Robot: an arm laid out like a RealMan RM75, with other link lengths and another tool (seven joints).
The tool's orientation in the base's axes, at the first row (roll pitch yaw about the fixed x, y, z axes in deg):
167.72, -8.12, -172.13
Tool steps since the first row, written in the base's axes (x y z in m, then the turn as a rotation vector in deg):
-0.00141, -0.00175, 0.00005, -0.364, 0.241, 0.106
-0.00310, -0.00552, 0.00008, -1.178, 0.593, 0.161
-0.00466, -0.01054, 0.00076, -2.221, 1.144, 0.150
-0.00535, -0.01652, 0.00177, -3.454, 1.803, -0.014
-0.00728, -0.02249, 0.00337, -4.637, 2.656, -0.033
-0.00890, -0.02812, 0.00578, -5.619, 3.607, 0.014
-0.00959, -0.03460, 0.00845, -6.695, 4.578, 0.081
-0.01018, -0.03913, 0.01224, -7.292, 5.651, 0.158
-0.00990, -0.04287, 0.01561, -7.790, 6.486, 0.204
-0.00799, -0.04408, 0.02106, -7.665, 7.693, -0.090
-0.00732, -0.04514, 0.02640, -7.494, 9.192, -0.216
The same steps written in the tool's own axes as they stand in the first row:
0.00163, -0.00154, -0.00015, 0.339, 0.294, 0.004
0.00380, -0.00503, -0.00062, 1.098, 0.733, 0.153
0.00611, -0.00960, -0.00198, 2.044, 1.375, 0.443
0.00774, -0.01513, -0.00399, 3.141, 2.109, 0.932
0.01066, -0.02039, -0.00637, 4.183, 3.057, 1.310
0.01336, -0.02519, -0.00951, 5.023, 4.094, 1.610
0.01529, -0.03086, -0.01322, 5.956, 5.164, 1.910
0.01702, -0.03440, -0.01766, 6.407, 6.285, 2.140
0.01772, -0.03735, -0.02168, 6.789, 7.158, 2.338
0.01679, -0.03758, -0.02750, 6.461, 8.256, 2.834
0.01703, -0.03756, -0.03298, 6.072, 9.669, 3.215

